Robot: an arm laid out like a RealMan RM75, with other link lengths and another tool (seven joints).
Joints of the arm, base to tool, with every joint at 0 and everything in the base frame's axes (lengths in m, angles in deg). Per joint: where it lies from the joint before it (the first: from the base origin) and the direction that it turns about. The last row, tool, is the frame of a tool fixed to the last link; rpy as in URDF.
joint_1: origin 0.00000 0.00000 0.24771 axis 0 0 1
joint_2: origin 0.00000 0.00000 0.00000 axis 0 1 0
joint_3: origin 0.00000 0.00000 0.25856 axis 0 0 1
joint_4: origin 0.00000 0.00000 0.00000 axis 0 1 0
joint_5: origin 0.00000 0.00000 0.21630 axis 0 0 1
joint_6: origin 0.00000 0.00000 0.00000 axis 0 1 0
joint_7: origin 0.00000 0.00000 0.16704 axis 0 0 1
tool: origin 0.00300 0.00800 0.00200 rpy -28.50 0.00 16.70
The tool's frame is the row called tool.
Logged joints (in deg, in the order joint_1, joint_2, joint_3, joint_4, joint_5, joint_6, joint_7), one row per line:
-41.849, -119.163, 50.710, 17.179, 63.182, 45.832, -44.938
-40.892, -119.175, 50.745, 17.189, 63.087, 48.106, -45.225
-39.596, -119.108, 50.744, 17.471, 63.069, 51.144, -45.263
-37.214, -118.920, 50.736, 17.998, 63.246, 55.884, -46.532
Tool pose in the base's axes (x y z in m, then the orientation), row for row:
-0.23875, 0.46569, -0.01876, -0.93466, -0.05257, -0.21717, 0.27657
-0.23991, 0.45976, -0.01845, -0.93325, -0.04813, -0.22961, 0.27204
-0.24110, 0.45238, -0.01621, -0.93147, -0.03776, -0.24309, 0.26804
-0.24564, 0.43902, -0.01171, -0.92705, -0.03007, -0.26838, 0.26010
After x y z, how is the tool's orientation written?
As a quaternion, x y z w.
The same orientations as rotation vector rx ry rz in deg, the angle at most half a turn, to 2 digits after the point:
-143.84, -8.09, -33.42
-143.95, -7.42, -35.42
-143.97, -5.84, -37.57
-143.87, -4.67, -41.65

